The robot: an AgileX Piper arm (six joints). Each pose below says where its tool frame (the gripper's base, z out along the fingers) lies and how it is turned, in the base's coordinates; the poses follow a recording.
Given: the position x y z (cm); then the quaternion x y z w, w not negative.
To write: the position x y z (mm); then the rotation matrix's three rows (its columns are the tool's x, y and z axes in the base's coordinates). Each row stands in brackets. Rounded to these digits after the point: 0 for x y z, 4 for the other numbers.
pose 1, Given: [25.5 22.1 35.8 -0.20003 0.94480 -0.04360 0.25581]
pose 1, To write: [255 221 358], [[-0.7891 -0.3557 0.5008], [-0.4003 0.9162 0.0200], [-0.4659 -0.1847 -0.8653]]
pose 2, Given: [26.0 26.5 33.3 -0.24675 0.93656 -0.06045 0.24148]
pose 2, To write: [260 265 333], [[-0.7616 -0.4330 0.4822], [-0.4914 0.8709 0.0059], [-0.4225 -0.2324 -0.8761]]
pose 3, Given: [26.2 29.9 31.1 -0.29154 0.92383 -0.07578 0.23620]
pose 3, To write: [262 299 311], [[-0.7184 -0.5029 0.4806], [-0.5745 0.8185 -0.0023], [-0.3922 -0.2777 -0.8769]]
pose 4, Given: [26.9 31.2 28.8 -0.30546 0.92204 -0.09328 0.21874]
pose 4, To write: [269 312 288], [[-0.7177 -0.5225 0.4604], [-0.6041 0.7960 -0.0384], [-0.3464 -0.3056 -0.8869]]
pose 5, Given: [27.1 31.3 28.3 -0.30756 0.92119 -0.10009 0.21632]
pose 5, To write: [271 313 283], [[-0.7172 -0.5233 0.4601], [-0.6099 0.7908 -0.0513], [-0.3370 -0.3175 -0.8864]]
